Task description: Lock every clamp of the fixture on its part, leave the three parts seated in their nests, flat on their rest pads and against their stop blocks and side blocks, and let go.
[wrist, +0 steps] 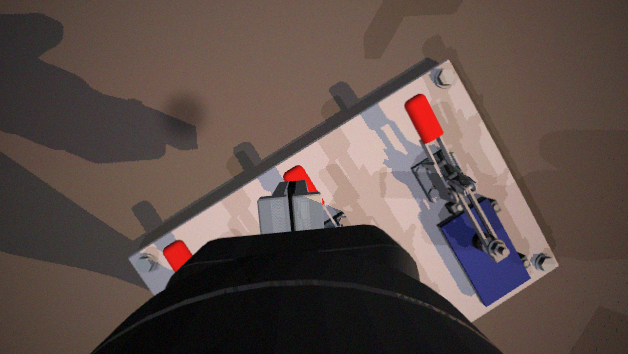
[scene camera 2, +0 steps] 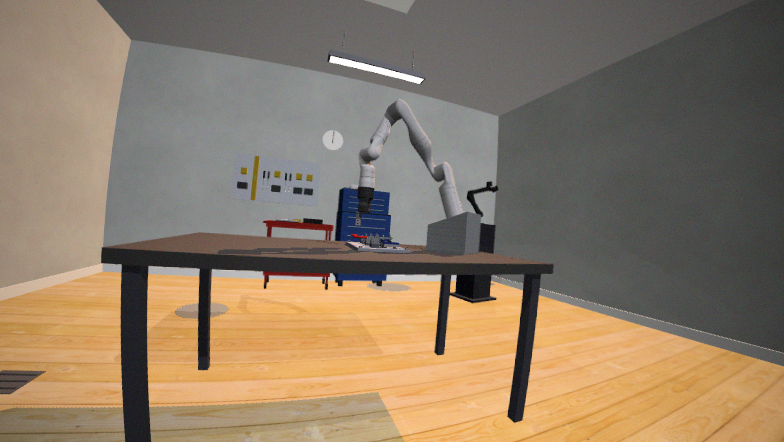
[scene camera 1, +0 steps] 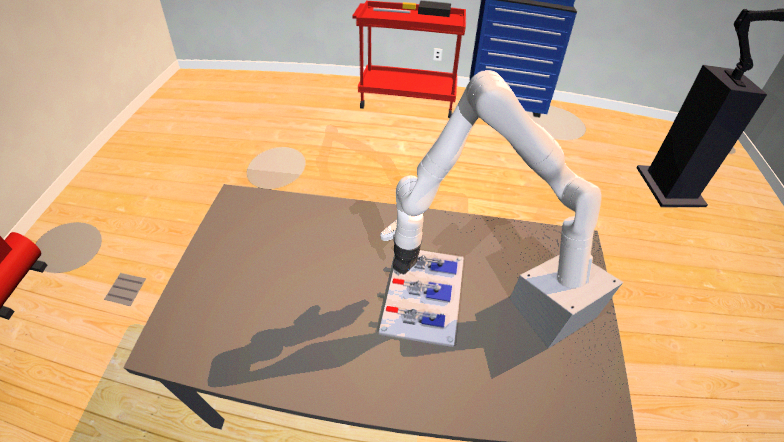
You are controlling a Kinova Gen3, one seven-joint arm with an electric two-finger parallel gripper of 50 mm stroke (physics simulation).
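Frame: origin at the arm's base, x ahead, y left, z up, level; metres.
Where they show: gripper, fingertip midpoint: (wrist: pixel 294 198) (scene camera 2: pixel 358 225) (scene camera 1: pixel 397 272); arm's base at its link origin: (scene camera 2: pixel 455 219) (scene camera 1: pixel 571 278).
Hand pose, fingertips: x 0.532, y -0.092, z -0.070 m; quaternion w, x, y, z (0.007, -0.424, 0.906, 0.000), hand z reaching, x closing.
Things, the pixels of their top centre, and the offset from my fingertips. Level surfaces: height alone.
- far clamp's handle at its top centre: (wrist: pixel 428 119) dx -0.033, dy -0.110, dz -0.047 m
- far part at its top centre: (wrist: pixel 487 253) (scene camera 1: pixel 444 265) dx -0.167, dy -0.079, dz -0.075 m
- middle clamp's handle at its top centre: (wrist: pixel 304 192) (scene camera 1: pixel 398 280) dx -0.006, dy -0.003, dz -0.049 m
- middle part at its top centre: (scene camera 1: pixel 439 291) dx -0.138, dy +0.027, dz -0.070 m
- table at its surface level: dz -0.106 m
The light fixture plate (scene camera 1: pixel 420 336) (wrist: pixel 482 137) lies on the table with three red-handled clamps and blue parts. The far clamp's handle (wrist: pixel 423 118) lies low and its arm reaches over the far part (scene camera 1: pixel 449 267) (wrist: pixel 467 260), its tip at the part's top. The middle clamp's handle (scene camera 1: pixel 398 281) (wrist: pixel 298 175) and near clamp's handle (scene camera 1: pixel 392 309) (wrist: pixel 177 254) also lie low; their arms reach over the middle part (scene camera 1: pixel 438 292) and near part (scene camera 1: pixel 432 320). My gripper (scene camera 2: pixel 357 221) (wrist: pixel 294 198) is shut and empty above the plate, covering some of the middle clamp in the wrist view. Seating against the blocks is too small to tell.
The robot's grey base block (scene camera 1: pixel 568 299) (scene camera 2: pixel 452 236) stands on the table (scene camera 1: pixel 263 241) (scene camera 2: pixel 181 244) to the right of the plate. Bolt heads (wrist: pixel 443 77) stand up at the plate's corners. A red cart (scene camera 1: pixel 409 82) and a blue drawer cabinet (scene camera 1: pixel 521 52) stand behind the table.
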